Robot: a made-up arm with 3 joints. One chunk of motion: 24 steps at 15 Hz.
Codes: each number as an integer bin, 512 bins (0 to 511) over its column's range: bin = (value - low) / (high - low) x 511, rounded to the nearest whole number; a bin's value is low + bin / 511 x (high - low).
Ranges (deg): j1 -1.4..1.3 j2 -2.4..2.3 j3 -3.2..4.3
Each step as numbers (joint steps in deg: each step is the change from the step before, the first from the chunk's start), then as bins.
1 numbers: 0.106 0.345 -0.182
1 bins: 285 298 206
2 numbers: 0.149 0.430 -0.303
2 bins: 293 308 197
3 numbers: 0.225 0.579 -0.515
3 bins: 308 324 183
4 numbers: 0.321 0.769 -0.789
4 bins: 326 345 164
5 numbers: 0.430 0.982 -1.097
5 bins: 346 368 143
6 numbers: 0.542 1.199 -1.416
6 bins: 368 391 122
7 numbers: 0.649 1.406 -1.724
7 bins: 388 414 101
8 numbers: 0.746 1.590 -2.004
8 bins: 406 434 81
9 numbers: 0.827 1.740 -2.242
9 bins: 421 450 65
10 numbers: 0.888 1.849 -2.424
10 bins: 433 462 53
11 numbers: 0.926 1.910 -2.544
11 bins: 440 469 45
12 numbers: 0.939 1.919 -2.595
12 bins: 443 470 41
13 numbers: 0.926 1.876 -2.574
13 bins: 440 465 43
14 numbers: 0.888 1.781 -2.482
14 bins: 433 455 49
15 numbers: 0.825 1.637 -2.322
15 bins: 421 439 60
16 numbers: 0.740 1.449 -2.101
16 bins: 405 418 75
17 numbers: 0.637 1.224 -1.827
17 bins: 386 394 94
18 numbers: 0.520 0.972 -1.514
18 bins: 363 367 115
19 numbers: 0.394 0.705 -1.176
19 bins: 340 338 138
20 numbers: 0.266 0.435 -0.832
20 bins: 315 308 161
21 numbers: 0.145 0.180 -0.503
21 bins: 292 281 184
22 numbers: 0.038 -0.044 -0.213
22 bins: 272 256 204
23 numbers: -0.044 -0.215 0.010
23 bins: 257 238 219
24 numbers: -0.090 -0.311 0.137
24 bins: 248 227 227
